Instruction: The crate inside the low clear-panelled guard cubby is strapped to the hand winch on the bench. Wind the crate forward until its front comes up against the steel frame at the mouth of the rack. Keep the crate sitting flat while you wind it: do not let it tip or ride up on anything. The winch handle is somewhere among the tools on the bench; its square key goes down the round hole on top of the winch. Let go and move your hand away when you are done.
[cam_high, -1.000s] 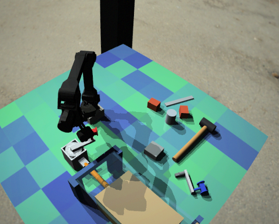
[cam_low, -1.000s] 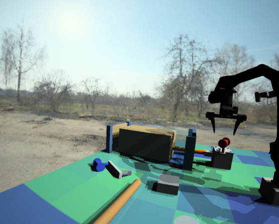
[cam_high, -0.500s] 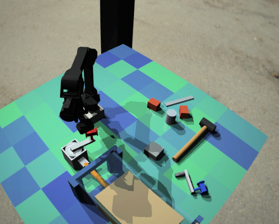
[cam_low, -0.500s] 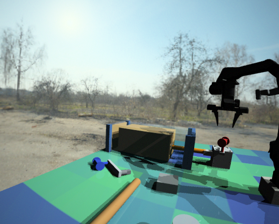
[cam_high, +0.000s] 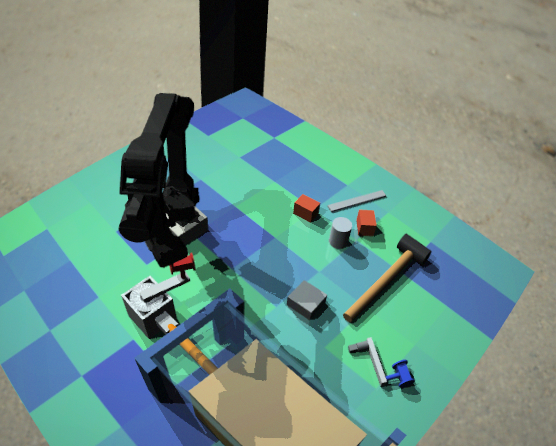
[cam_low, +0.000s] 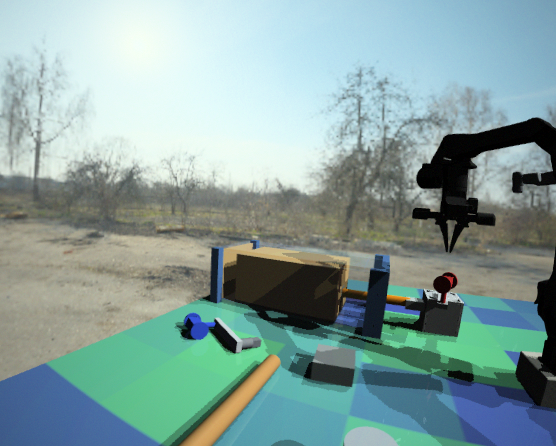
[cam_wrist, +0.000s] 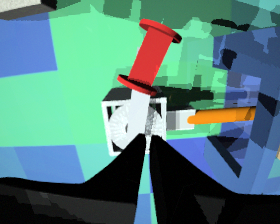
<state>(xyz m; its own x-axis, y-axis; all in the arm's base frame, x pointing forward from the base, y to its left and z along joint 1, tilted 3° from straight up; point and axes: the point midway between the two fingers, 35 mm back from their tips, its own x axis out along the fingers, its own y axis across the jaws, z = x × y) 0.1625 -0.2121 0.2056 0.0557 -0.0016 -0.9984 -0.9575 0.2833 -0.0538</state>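
Right now the red knob is 80 mm below my gripper tip, 50 mm to the left of it and 10 mm ahead of it. From my gripper tip the other things lie so: grey winch (180 mm below, 60 mm to the right, 30 mm behind); red-knobbed crank (110 mm below, 10 mm to the left); blue frame (140 mm ahead, 110 mm below, 70 mm to the right).
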